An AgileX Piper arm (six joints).
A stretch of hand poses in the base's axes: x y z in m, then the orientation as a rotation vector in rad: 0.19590, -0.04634, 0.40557, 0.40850, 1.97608, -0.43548; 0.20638, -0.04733, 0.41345, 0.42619, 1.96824, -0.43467; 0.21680, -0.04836, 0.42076, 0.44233, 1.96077, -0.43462; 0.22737, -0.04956, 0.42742, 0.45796, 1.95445, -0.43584; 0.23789, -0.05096, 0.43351, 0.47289, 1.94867, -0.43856; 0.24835, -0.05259, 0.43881, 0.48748, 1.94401, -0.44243; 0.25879, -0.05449, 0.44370, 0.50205, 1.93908, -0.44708; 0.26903, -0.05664, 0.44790, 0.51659, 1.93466, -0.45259; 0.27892, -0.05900, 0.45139, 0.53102, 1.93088, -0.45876; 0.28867, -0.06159, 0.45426, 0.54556, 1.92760, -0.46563; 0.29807, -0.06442, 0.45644, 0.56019, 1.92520, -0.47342; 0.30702, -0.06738, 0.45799, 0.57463, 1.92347, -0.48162; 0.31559, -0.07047, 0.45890, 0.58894, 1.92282, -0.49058
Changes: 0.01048, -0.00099, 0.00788, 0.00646, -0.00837, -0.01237; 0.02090, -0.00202, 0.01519, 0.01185, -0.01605, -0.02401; 0.03147, -0.00322, 0.02185, 0.01648, -0.02223, -0.03586; 0.04199, -0.00462, 0.02794, 0.01996, -0.02741, -0.04789; 0.05245, -0.00625, 0.03324, 0.02283, -0.03116, -0.06018; 0.06289, -0.00815, 0.03813, 0.02512, -0.03489, -0.07284; 0.07313, -0.01030, 0.04233, 0.02696, -0.03784, -0.08586; 0.08302, -0.01266, 0.04582, 0.02850, -0.03994, -0.09909; 0.09277, -0.01525, 0.04869, 0.02977, -0.04131, -0.11269; 0.10217, -0.01808, 0.05087, 0.03070, -0.04152, -0.12673; 0.11112, -0.02104, 0.05242, 0.03146, -0.04092, -0.14079; 0.11969, -0.02413, 0.05333, 0.03195, -0.03901, -0.15504
